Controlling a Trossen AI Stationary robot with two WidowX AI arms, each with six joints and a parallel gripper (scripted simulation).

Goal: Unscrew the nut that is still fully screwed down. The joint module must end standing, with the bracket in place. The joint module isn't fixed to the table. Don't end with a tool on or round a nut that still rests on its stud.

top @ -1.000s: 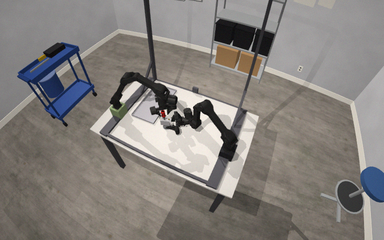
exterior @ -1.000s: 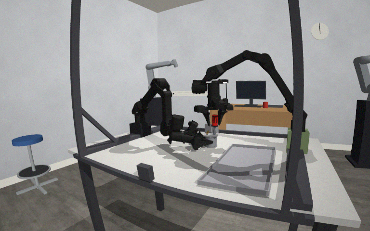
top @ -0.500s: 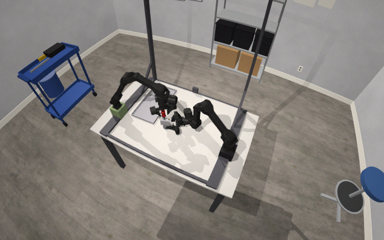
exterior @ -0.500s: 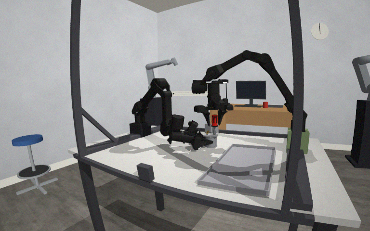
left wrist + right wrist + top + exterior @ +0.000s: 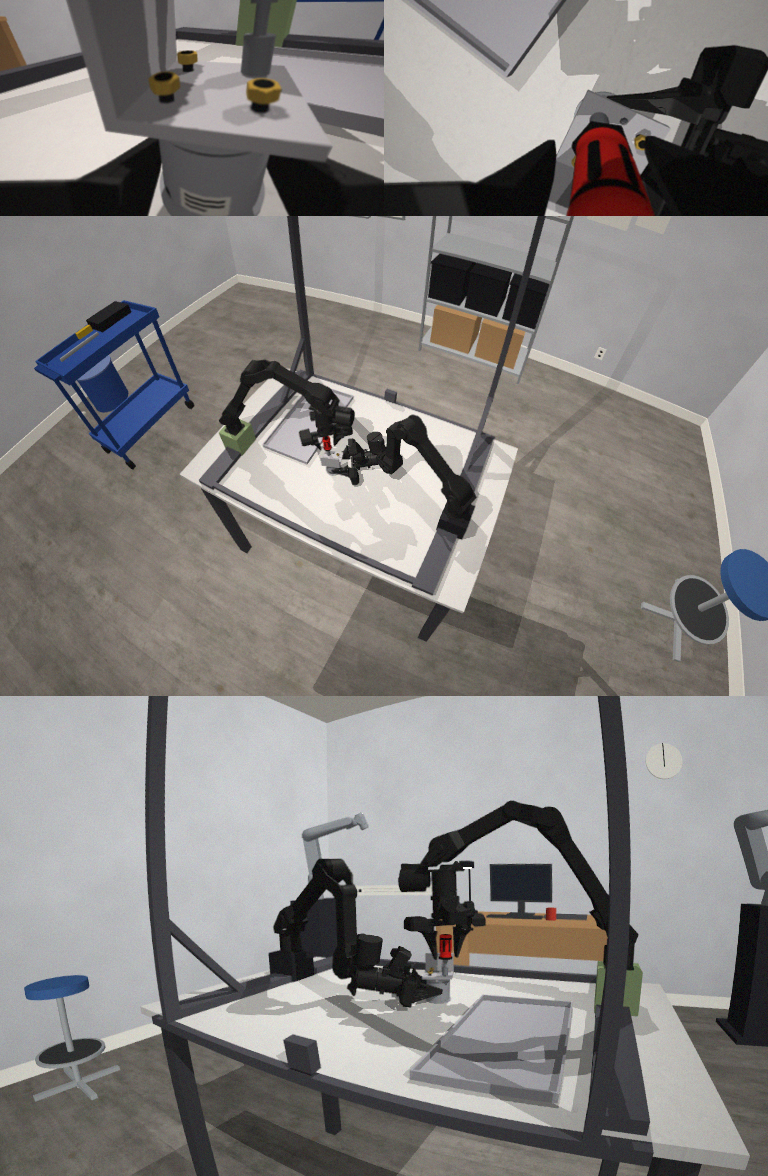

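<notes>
My right gripper is now 2 cm above the red-handled nut driver. From my right hand the other things lie so: l-shaped bracket 7 cm below, 2 cm to the left, 1 cm ahead; then grey joint module 11 cm below, 2 cm to the left, 1 cm ahead; then shallow grey tray 19 cm to the right, 18 cm behind, 14 cm below.
Now: the grey joint module 30 mm to the right of my left hand and 10 mm ahead of it. The rest, counted from my left hand: l-shaped bracket 40 mm above, 30 mm to the right, 10 mm ahead; red-handled nut driver 80 mm above, 50 mm to the right; shallow grey tray 240 mm to the right, 170 mm behind, 30 mm below.
</notes>
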